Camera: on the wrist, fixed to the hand. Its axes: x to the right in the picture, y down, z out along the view.
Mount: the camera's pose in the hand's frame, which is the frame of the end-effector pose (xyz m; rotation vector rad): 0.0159 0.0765 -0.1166 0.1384 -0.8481 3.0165
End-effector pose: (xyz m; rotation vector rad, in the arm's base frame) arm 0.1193 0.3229 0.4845 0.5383 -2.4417 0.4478
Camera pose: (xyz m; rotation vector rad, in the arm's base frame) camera 0.1269 0.4345 0.5693 2.0666 0.6764 -0.6800
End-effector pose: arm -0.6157 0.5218 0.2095 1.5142 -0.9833 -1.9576
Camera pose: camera -0.5127 0.4327 0.2435 -1.2372 -1.4759 0.2176
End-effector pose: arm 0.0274 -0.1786 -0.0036 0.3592 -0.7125 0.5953
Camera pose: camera 0.0482 -0.0550 -0.0667 0.5439 1.0034 -2.0868
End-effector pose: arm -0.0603 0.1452 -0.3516 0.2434 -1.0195 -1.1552
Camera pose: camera 0.0787 0.1274 -0.3590 -1.4118 -0.8246 1.7239
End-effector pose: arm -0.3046 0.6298 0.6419 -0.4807 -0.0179 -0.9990
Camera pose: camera -0.2574 0.6050 0.5121 -0.2442 -0.0770 2.1567
